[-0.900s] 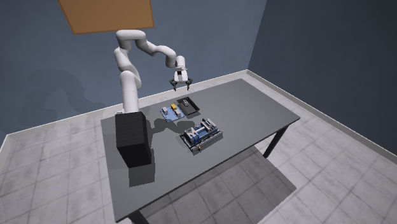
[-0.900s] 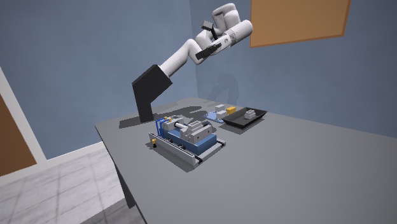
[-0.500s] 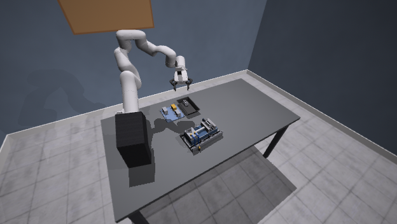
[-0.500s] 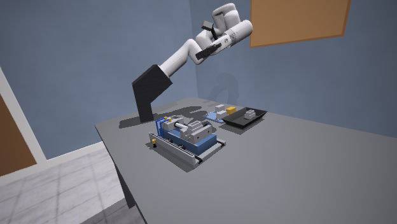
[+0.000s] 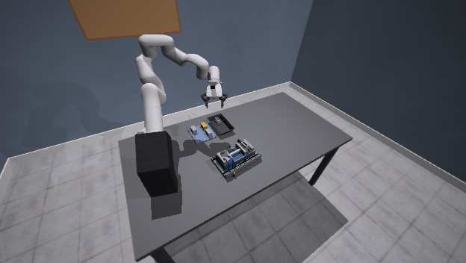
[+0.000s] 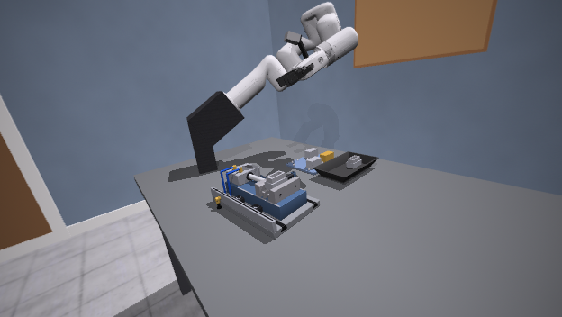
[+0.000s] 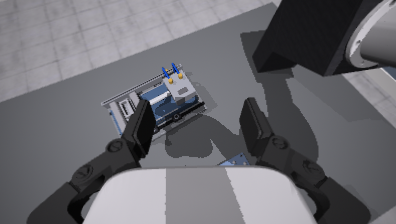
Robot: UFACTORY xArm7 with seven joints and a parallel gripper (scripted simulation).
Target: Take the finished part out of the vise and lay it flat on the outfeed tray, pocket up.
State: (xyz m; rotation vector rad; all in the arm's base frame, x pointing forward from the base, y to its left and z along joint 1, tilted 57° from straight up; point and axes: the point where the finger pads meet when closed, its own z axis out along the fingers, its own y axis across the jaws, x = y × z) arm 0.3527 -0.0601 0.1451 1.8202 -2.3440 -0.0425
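Right now the steel rod is 90 mm ahead of my hand, 170 mm to the right of it and 280 mm below it. From my hand the other things lie so: brass block: 40 mm behind, 210 mm to the left, 330 mm below; then vise: 100 mm ahead, 170 mm to the right, 320 mm below.
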